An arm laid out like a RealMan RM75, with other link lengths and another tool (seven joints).
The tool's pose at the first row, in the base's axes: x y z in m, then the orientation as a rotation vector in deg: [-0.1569 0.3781 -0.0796 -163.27 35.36 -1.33]
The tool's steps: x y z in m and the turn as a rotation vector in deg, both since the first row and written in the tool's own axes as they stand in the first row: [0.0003 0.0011 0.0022 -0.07 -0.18 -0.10]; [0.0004 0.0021 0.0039 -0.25 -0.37 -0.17]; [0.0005 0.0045 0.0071 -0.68 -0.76 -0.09]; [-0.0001 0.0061 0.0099 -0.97 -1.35 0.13]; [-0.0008 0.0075 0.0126 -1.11 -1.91 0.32]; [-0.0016 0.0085 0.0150 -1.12 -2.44 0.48]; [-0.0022 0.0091 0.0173 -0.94 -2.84 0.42]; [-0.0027 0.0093 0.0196 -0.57 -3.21 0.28]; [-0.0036 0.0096 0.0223 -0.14 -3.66 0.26]
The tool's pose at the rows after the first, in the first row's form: [-0.1569 0.3775 -0.0820 -163.34 35.19 -1.07]; [-0.1571 0.3769 -0.0839 -163.50 35.09 -0.75]; [-0.1578 0.3754 -0.0875 -163.83 35.20 -0.05]; [-0.1589 0.3749 -0.0906 -163.93 35.45 0.92]; [-0.1599 0.3745 -0.0935 -163.90 35.63 1.79]; [-0.1609 0.3745 -0.0961 -163.76 35.75 2.58]; [-0.1615 0.3747 -0.0984 -163.53 35.54 3.08]; [-0.1619 0.3752 -0.1007 -163.15 35.20 3.46]; [-0.1627 0.3759 -0.1033 -162.66 35.00 3.96]
